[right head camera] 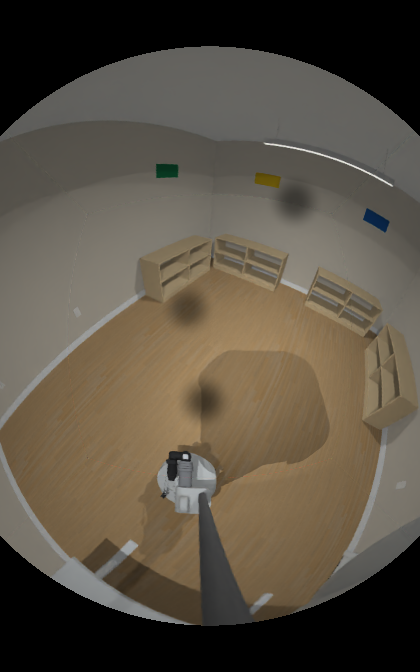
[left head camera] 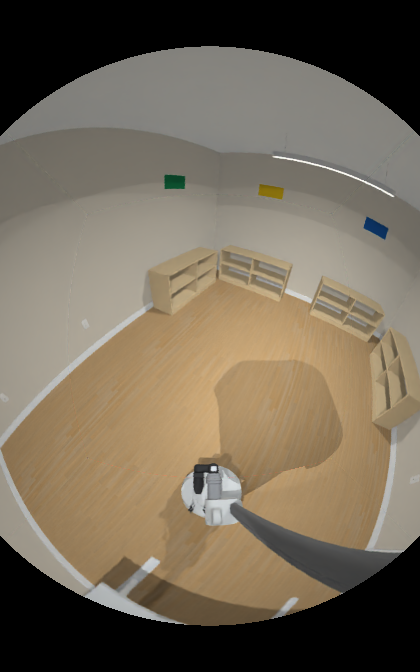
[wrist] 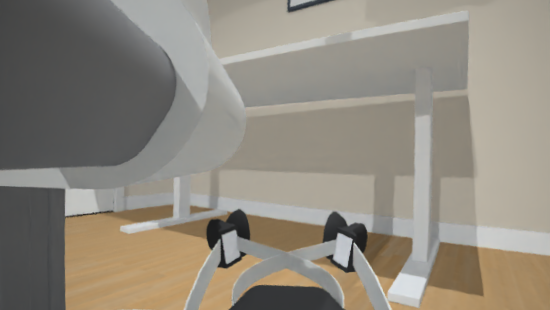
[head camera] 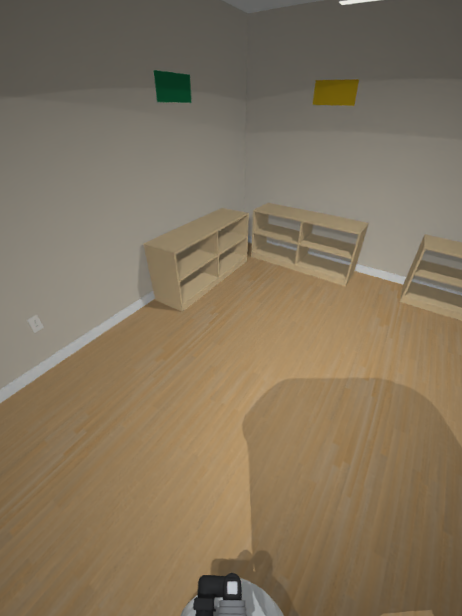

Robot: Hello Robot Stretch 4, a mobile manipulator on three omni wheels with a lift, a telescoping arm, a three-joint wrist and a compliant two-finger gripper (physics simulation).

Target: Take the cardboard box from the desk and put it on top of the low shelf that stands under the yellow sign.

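Frame: origin at the robot's base, x ahead, y left, z up, level; millimetres.
Seen in the pictures: gripper, between the fingertips: (wrist: 286, 229).
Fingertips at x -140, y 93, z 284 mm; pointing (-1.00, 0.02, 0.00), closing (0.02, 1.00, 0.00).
Note:
A point is followed by its place in that frame.
The cardboard box does not show in these views. The yellow sign (head camera: 335, 92) @[x 3211, y -959, z 1725 mm] (left head camera: 271, 191) (right head camera: 267, 180) hangs on the far wall, right of the room corner. The low shelf under it (head camera: 315, 218) @[x 2930, y -881, z 583 mm] (left head camera: 257, 256) (right head camera: 252, 245) is light wood, with four compartments and a bare top board. The white desk (wrist: 350, 65) @[x -933, y 323, z 668 mm] shows in the wrist view from below, so its top is hidden; a corner of the desk also shows at the lower left of the left head view (left head camera: 112, 600). My gripper (wrist: 286, 229) @[x -140, y 93, z 284 mm] is open and empty, its fingertips apart, lower than the desk top.
A similar shelf (head camera: 197, 230) @[x 2555, y 354, z 583 mm] (left head camera: 185, 260) stands under the green sign (head camera: 173, 87) @[x 2775, y 495, z 1724 mm]. Another shelf (head camera: 445, 244) @[x 2310, y -1964, z 583 mm] (left head camera: 352, 294) stands under the blue sign (left head camera: 375, 227), and one more (left head camera: 400, 410) (right head camera: 392, 410) is at the right wall. A desk leg (wrist: 423, 165) @[x -926, y 578, z 329 mm] reaches the floor.

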